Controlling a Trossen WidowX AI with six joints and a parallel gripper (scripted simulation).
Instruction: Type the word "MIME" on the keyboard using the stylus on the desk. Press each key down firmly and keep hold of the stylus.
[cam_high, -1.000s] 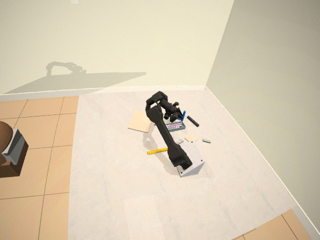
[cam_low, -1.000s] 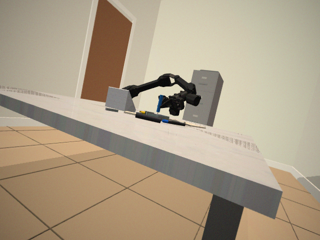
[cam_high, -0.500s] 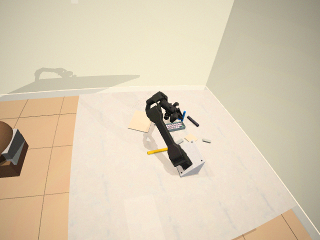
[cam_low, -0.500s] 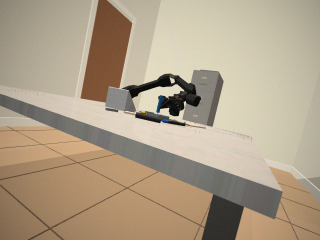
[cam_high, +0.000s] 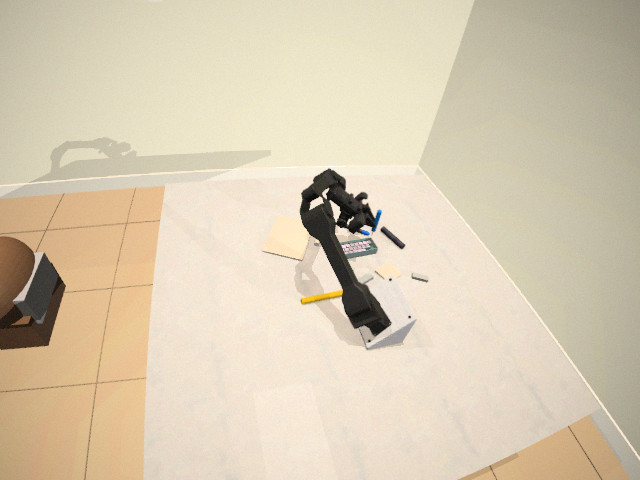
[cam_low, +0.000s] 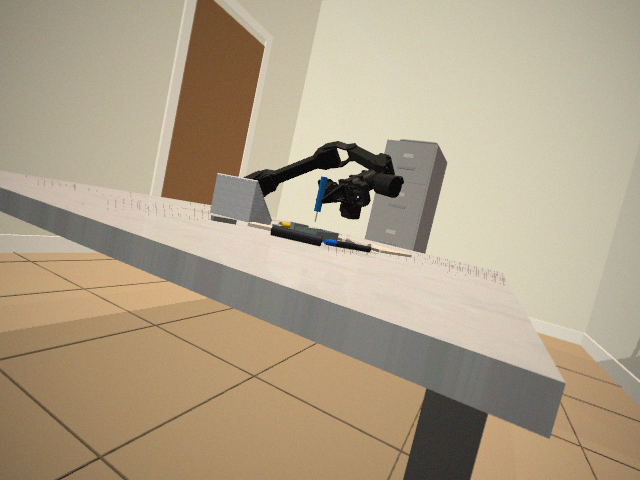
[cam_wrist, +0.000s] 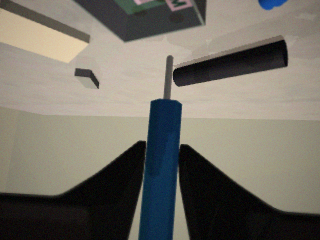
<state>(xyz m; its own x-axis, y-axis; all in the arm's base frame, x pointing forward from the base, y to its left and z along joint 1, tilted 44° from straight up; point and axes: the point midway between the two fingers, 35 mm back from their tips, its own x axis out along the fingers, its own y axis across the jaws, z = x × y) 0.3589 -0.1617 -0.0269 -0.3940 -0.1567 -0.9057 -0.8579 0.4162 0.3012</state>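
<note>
My gripper tip is now 100 mm above the blue-capped pen, 80 mm short of it and 10 mm to the right of it. The rest, counted from my gripper tip: blue stylus (10 mm below); then small tan card (150 mm behind, 100 mm below, 10 mm to the right); then black cylinder (110 mm to the right, 90 mm below, 10 mm ahead).
</note>
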